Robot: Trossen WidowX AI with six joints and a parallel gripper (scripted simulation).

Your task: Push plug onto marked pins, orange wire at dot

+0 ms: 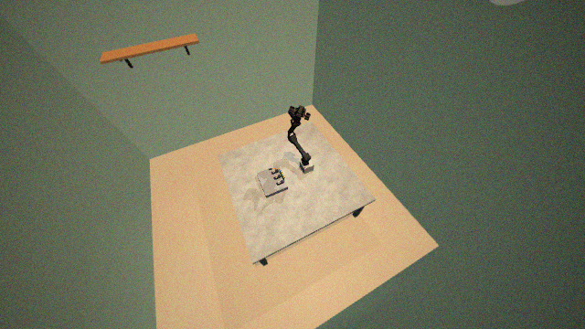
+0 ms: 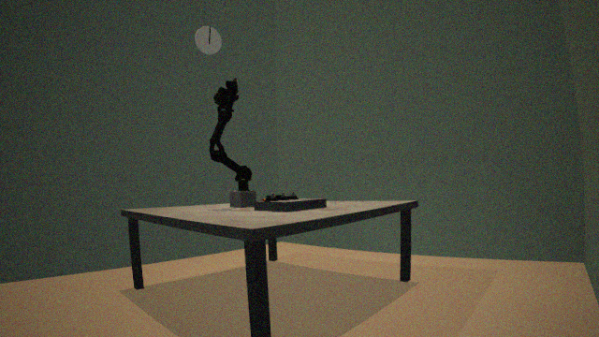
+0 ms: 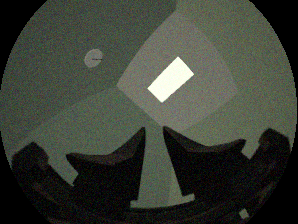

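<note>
My gripper tip is 26 cm short of the blue band, 4 cm to the right of it and 72 cm above it. The rest, counted from my gripper tip: grey printed holder (41 cm ahead, 10 cm to the left, 76 cm below).
</note>
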